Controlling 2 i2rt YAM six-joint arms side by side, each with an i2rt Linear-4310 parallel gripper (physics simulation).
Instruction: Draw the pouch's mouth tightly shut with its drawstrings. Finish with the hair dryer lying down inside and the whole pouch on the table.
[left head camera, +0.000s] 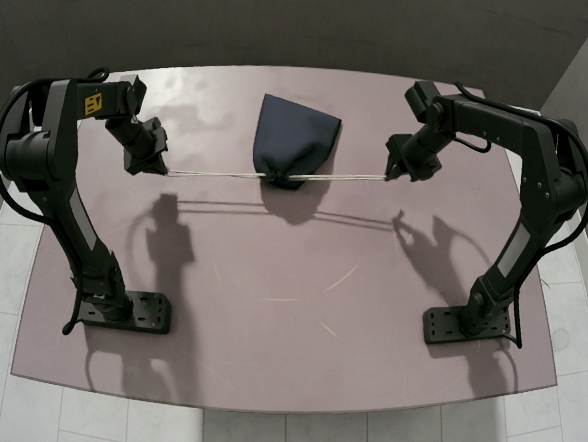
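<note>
A dark blue pouch is at the back middle of the table, its mouth toward the front and bunched tightly together. The shadow below the mouth lies apart from it, so the mouth end seems raised off the table. Pale drawstrings run taut from both sides of the mouth. My left gripper is shut on the drawstring's left end. My right gripper is shut on the drawstring's right end. Both grippers are above the table, well to either side of the pouch. The hair dryer does not show.
The pinkish table has curved front and back edges. The left arm's base and the right arm's base stand near its front corners. A dark wall rises behind the table, and pale floor tiles show in front.
</note>
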